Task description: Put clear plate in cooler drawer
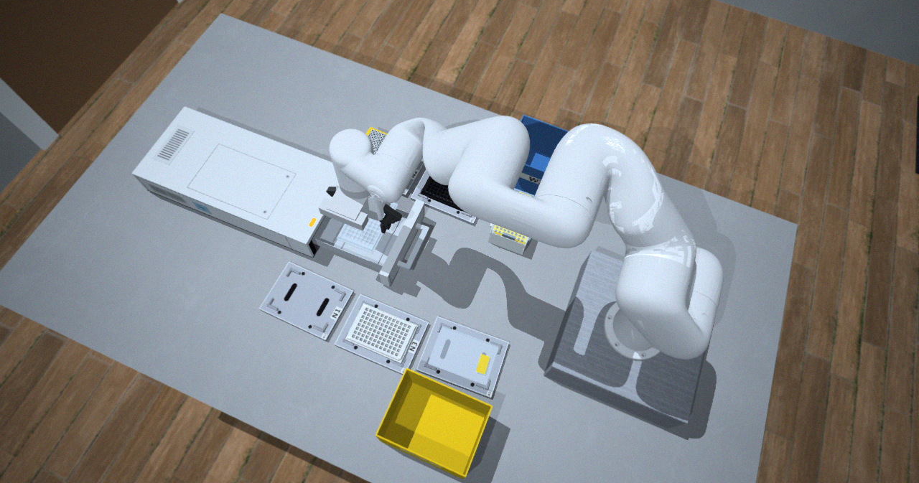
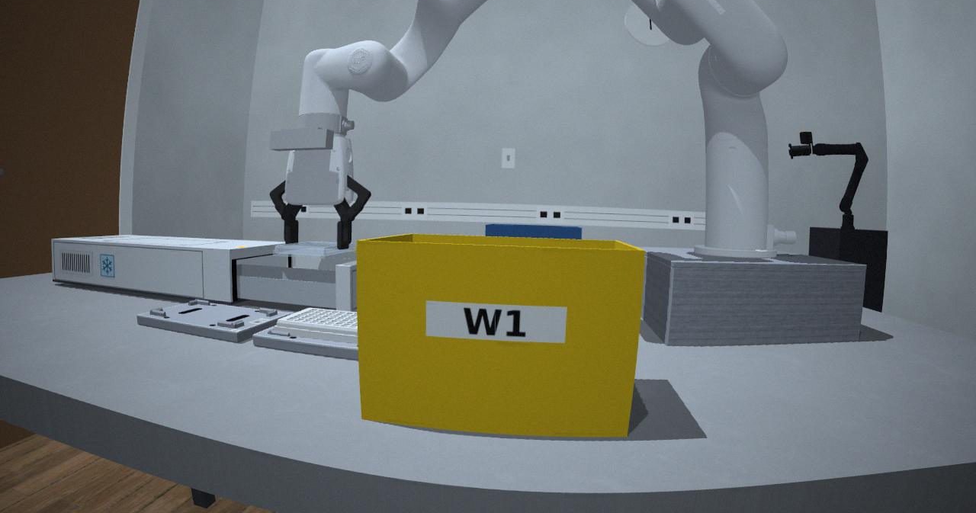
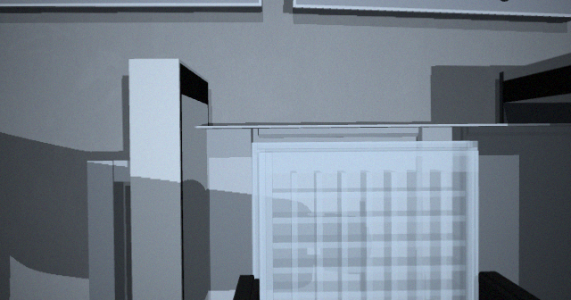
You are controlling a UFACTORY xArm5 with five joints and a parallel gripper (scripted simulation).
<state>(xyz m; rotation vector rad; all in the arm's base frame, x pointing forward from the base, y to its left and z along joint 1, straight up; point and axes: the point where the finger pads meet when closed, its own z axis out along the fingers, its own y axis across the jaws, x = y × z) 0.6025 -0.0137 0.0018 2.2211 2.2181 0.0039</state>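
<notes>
Now: the drawer 40 mm ahead of my hand and 60 mm below it. Also, from my hand: cooler CD (180 mm ahead, 50 mm below); then clear plate (10 mm below); then yellow tip rack (40 mm ahead, 200 mm to the right, 40 mm below).
</notes>
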